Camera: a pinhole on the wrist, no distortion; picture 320 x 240 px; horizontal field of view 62.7 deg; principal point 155.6 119.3 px. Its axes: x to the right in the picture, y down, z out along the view. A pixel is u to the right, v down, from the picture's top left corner.
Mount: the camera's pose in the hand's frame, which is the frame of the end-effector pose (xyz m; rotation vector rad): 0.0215 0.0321 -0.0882 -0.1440 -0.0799 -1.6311
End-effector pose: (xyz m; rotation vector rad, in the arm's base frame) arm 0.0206 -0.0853 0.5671 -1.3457 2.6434 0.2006
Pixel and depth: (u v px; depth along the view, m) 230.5 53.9 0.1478
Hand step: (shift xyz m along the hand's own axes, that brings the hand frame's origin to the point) -0.0111 0.0135 0.0653
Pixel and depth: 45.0 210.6 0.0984
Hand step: 0.0625 0.0845 0.0020
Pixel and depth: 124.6 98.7 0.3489
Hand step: 0.0123 0.1232 0.2521
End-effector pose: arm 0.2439 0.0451 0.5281 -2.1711 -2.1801 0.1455
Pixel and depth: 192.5 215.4 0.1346
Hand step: 0.0755 0.0289 0.0459
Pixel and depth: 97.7 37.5 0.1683
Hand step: -0.0210 0.0957 0.0749
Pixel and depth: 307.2 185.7 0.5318
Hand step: 0.1609 -0.2059 0.4766
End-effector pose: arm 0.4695 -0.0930 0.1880 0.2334 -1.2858 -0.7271
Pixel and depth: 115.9 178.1 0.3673
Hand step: 0.1233 0.1327 0.2643
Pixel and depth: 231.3 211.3 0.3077
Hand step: 0.1374 -0.0197 0.2249
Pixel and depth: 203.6 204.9 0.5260
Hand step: 0.2102 -0.0008 0.4396
